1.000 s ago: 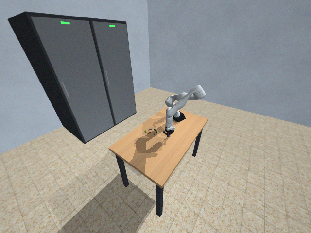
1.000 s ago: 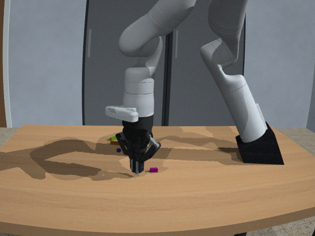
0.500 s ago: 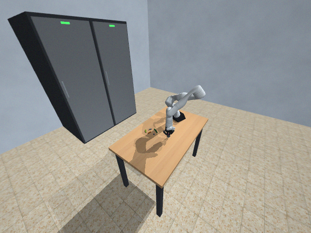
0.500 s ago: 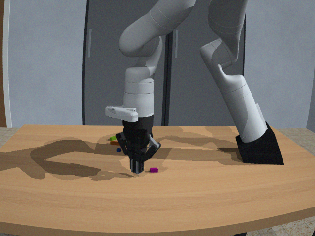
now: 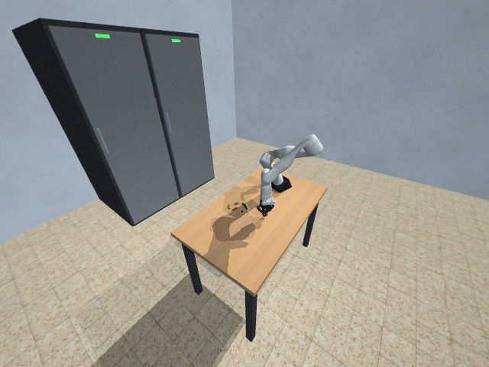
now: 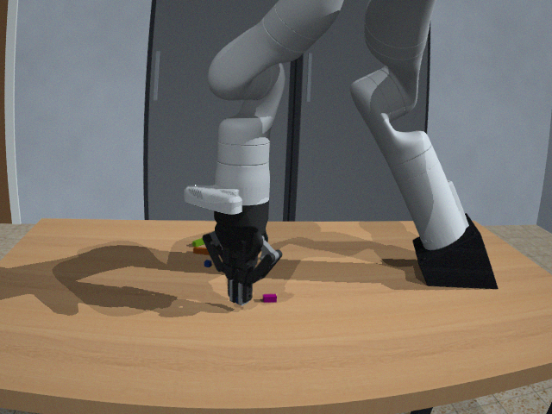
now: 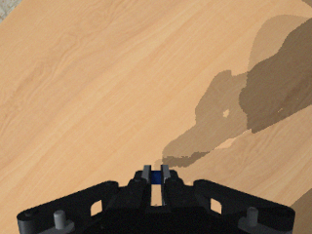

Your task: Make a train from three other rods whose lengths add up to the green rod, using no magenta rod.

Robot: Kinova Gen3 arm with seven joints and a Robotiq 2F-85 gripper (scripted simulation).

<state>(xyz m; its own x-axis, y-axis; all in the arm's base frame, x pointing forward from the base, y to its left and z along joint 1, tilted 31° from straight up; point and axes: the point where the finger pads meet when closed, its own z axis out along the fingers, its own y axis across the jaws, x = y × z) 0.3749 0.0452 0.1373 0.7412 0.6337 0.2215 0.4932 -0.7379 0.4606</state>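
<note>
Right now my hand is 50 mm past the magenta rod, 30 mm above it and 20 mm to the left of it. From my hand the other things lie so: grey rod (250 mm to the right, 70 mm behind, 30 mm below); then orange rod (240 mm to the right, 30 mm below); then green rod (180 mm to the right, 60 mm behind, 30 mm below).
</note>
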